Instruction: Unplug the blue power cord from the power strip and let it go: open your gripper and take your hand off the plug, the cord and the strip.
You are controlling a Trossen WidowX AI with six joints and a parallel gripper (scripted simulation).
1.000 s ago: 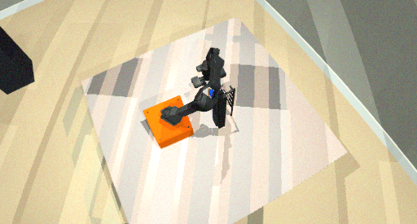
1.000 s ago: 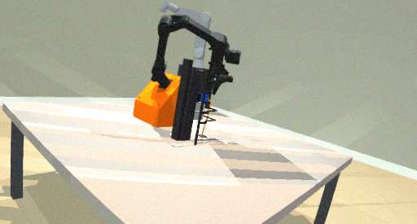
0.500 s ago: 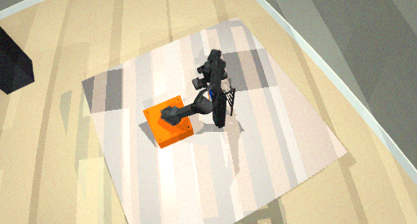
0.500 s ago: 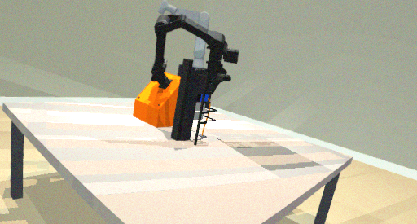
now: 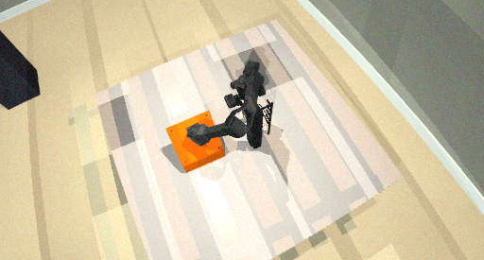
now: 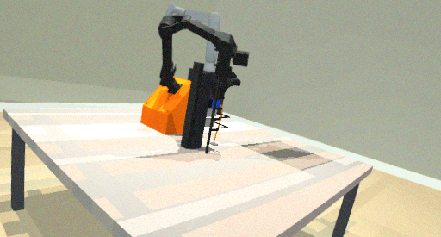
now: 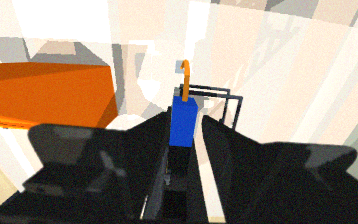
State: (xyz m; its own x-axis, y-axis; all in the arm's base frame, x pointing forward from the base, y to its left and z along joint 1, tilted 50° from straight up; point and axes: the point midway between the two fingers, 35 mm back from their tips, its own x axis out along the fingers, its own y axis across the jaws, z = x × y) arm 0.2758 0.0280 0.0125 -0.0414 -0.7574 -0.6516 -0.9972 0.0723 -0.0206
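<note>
Now: gripper tip 30 mm to the left of the blue plug and 10 mm above it.
</note>
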